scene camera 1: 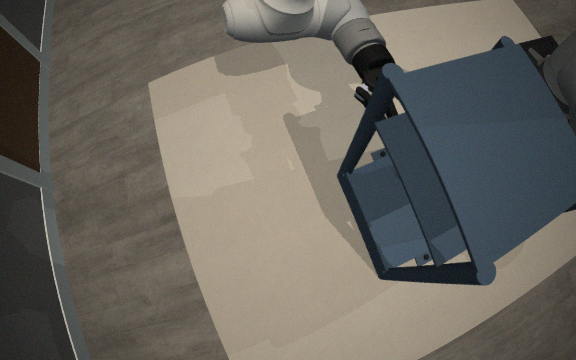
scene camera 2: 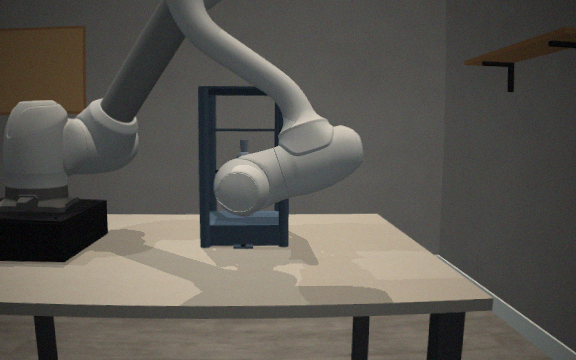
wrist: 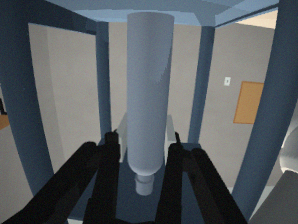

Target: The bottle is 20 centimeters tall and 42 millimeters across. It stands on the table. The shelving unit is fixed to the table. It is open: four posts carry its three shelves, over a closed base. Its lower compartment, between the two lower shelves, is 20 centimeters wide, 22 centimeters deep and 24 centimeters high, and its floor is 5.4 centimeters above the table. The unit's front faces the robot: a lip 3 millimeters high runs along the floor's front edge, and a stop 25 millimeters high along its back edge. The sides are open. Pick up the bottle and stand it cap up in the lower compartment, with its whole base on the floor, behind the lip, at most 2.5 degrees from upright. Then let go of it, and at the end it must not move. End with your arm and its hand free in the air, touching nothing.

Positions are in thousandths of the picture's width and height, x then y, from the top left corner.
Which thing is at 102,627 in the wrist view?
A shelving unit.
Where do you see a shelving unit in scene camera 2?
378,635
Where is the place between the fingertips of the gripper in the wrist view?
495,551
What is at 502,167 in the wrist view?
A grey-blue bottle.
